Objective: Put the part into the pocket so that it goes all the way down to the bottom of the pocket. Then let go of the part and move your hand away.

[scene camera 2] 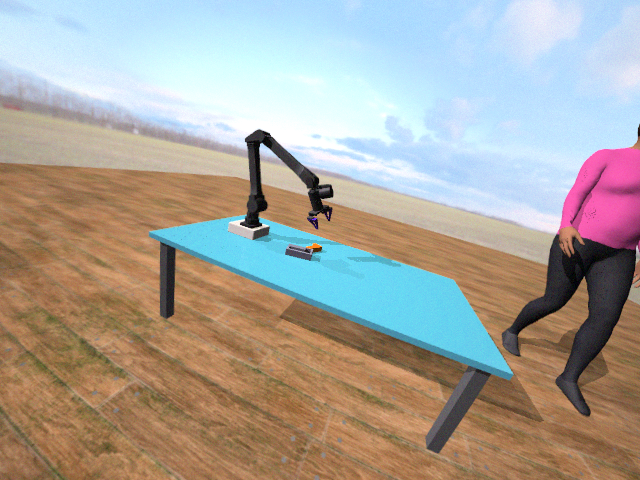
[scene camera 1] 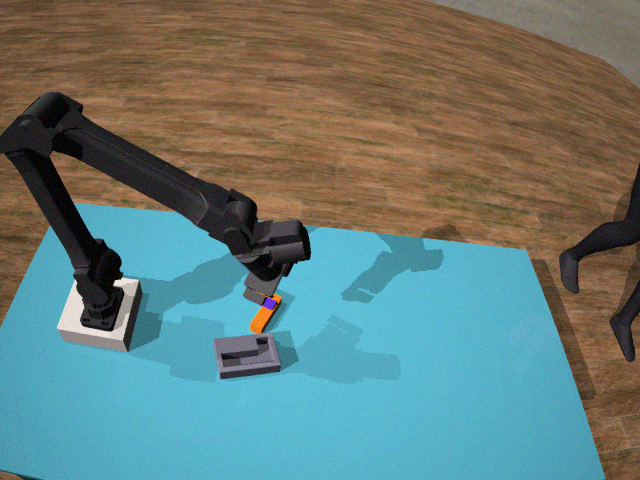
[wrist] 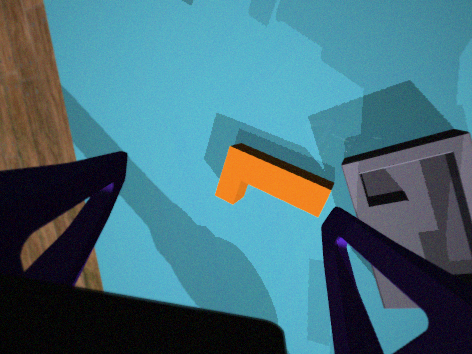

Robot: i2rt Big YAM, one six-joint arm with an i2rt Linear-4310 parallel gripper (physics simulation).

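Frame: origin at the arm's base, x up, y back, z right, level; millimetres.
Where they show: gripper, fingertip midpoint: [scene camera 2: 323, 225] [scene camera 1: 284, 282] [wrist: 233, 192]; arm's base at its link origin: [scene camera 2: 251, 225] [scene camera 1: 103, 308].
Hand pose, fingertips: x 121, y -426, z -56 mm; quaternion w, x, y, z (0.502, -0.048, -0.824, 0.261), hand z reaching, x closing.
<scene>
Each offset is from my fingertips to the centre of the thing. Level surfaces: height alone.
The part is an orange L-shaped bar {dy +44, dx -163, dz -35 mm} [scene camera 1: 260, 321] [scene camera 2: 314, 248] [wrist: 280, 180]. It lies on the blue table behind the grey pocket block in scene camera 1, with a small gap between them. The grey block {dy +67, dx -160, dz +98 mm} [scene camera 1: 234, 347] [scene camera 2: 298, 253] [wrist: 372, 240] has an L-shaped pocket, which holds no part. My gripper [scene camera 1: 276, 295] [scene camera 2: 322, 224] [wrist: 233, 192] is wide open and empty, above the part. In the wrist view the part shows between the spread fingertips, its long end close to the right fingertip. The right finger hides some of the block. In scene camera 1 a finger hides some of the part's short leg.
The blue table {dx -178 mm} [scene camera 1: 413, 413] [scene camera 2: 403, 294] carries the arm's white base block [scene camera 1: 93, 340] [scene camera 2: 240, 229], left of the pocket block. The table's far edge runs behind the gripper. A person in a pink top [scene camera 2: 602, 201] stands on the floor beyond the table's right end.
</scene>
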